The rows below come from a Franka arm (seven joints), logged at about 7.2 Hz.
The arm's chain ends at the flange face. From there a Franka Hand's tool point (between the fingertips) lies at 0.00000 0.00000 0.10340 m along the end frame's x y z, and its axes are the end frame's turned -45 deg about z.
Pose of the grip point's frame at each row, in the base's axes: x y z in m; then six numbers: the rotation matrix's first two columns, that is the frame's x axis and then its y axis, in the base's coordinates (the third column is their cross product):
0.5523 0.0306 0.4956 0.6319 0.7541 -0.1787 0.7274 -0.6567 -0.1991
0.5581 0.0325 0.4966 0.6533 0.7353 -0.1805 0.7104 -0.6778 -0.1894
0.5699 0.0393 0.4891 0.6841 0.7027 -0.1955 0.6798 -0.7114 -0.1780
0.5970 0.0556 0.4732 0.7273 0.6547 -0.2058 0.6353 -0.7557 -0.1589
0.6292 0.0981 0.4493 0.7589 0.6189 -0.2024 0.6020 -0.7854 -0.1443
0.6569 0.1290 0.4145 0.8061 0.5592 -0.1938 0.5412 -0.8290 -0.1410
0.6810 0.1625 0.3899 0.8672 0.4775 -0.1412 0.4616 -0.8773 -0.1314
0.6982 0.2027 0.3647 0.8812 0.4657 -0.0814 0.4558 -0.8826 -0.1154
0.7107 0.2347 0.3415 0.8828 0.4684 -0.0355 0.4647 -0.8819 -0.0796
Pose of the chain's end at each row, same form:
0.5800 0.0310 0.5952 0.9612 0.0689 -0.2671 0.0675 -0.9976 -0.0144
0.5852 0.0330 0.5964 0.9643 0.0407 -0.2616 0.0404 -0.9992 -0.0063
0.5972 0.0405 0.5888 0.9644 -0.0062 -0.2641 -0.0030 -0.9999 0.0124
0.6238 0.0572 0.5730 0.9635 -0.0714 -0.2579 -0.0651 -0.9973 0.0332
0.6549 0.0994 0.5495 0.9623 -0.1177 -0.2452 -0.1109 -0.9930 0.0411
0.6817 0.1281 0.5149 0.9527 -0.1908 -0.2367 -0.1873 -0.9816 0.0373
0.7003 0.1575 0.4914 0.9396 -0.2827 -0.1928 -0.2868 -0.9580 0.0069
0.7112 0.1960 0.4671 0.9454 -0.2948 -0.1392 -0.3008 -0.9534 -0.0240
0.7178 0.2291 0.4445 0.9528 -0.2924 -0.0814 -0.2956 -0.9548 -0.0312

